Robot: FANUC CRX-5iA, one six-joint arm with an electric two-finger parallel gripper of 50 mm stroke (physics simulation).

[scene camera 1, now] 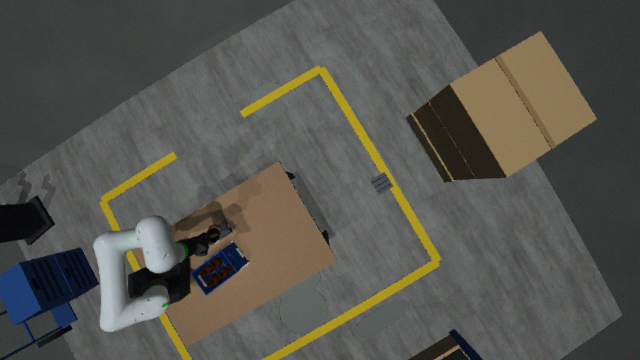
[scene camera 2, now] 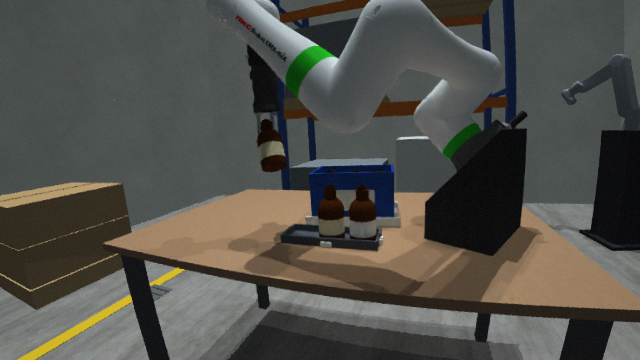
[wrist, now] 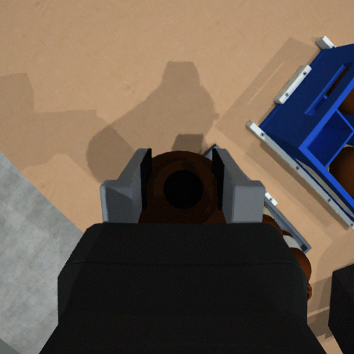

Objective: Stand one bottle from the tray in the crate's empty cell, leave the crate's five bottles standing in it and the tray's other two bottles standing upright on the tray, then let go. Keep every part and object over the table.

Scene:
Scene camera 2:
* my gripper: 266,134
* cream-labelled brown bottle: 272,156
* white-labelled brown bottle: 362,212
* cream-labelled brown bottle: 331,220
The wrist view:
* my gripper: 181,166
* cream-labelled brown bottle: 181,188

